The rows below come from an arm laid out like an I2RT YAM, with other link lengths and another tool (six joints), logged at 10 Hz.
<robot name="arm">
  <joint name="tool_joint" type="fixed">
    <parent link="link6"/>
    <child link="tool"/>
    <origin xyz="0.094 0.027 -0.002" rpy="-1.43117 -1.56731 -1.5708"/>
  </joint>
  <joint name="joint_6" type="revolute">
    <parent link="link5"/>
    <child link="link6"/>
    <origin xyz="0.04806 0 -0.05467" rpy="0 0 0"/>
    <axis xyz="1 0 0"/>
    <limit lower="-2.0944" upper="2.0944"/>
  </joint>
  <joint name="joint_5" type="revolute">
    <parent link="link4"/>
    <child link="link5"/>
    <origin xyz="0.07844 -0.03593 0.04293" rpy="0 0 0"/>
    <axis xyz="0 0 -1"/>
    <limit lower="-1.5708" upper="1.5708"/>
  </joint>
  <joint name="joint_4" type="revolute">
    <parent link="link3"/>
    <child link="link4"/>
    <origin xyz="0.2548 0.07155 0.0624" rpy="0 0 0"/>
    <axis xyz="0 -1 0"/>
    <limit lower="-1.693" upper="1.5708"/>
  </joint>
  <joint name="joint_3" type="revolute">
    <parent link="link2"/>
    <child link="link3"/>
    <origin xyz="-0.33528 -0.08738 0" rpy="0 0 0"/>
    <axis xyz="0 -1 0"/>
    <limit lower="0" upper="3.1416"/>
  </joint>
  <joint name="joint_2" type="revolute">
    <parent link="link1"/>
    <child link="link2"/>
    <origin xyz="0.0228 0.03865 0.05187" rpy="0 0 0"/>
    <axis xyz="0 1 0"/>
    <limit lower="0" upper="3.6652"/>
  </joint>
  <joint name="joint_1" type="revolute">
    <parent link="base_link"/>
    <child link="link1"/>
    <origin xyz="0 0 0.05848" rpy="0 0 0"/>
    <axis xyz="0 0 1"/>
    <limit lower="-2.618" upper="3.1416"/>
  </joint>
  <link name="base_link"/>
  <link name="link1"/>
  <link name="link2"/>
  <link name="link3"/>
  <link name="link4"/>
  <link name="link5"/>
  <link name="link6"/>
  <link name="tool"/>
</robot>
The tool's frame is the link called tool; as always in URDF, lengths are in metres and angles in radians.
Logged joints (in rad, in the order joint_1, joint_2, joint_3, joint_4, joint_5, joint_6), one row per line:
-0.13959 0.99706 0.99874 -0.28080 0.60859 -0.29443
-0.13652 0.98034 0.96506 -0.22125 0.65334 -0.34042
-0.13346 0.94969 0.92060 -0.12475 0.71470 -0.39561
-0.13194 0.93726 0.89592 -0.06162 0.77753 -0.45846
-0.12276 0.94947 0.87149 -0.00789 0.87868 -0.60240
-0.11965 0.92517 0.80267 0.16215 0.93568 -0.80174
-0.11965 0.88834 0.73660 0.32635 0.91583 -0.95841
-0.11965 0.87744 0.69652 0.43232 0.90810 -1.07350
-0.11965 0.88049 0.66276 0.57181 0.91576 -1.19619
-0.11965 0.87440 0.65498 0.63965 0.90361 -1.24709
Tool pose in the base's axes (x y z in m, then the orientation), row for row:
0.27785 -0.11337 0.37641 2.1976 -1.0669 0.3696
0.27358 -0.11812 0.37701 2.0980 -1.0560 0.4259
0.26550 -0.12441 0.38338 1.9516 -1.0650 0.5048
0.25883 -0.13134 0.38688 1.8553 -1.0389 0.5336
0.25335 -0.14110 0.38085 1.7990 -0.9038 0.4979
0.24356 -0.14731 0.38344 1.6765 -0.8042 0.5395
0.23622 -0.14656 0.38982 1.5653 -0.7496 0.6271
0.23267 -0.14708 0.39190 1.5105 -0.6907 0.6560
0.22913 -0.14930 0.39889 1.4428 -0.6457 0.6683
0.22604 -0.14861 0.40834 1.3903 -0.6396 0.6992
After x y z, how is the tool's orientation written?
As angles about the fixed x, y, z axes (roll, pitch, yaw), in radians.
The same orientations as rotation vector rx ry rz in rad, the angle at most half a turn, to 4 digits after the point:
2.1122 -0.2290 1.3716
2.0547 -0.2282 1.3555
1.9618 -0.2507 1.3587
1.8959 -0.2635 1.3181
1.8468 -0.2209 1.1561
1.7515 -0.1680 1.0676
1.6684 -0.1055 1.0639
1.6170 -0.0599 1.0320
1.5502 -0.0455 0.9987
1.5061 -0.0428 1.0108

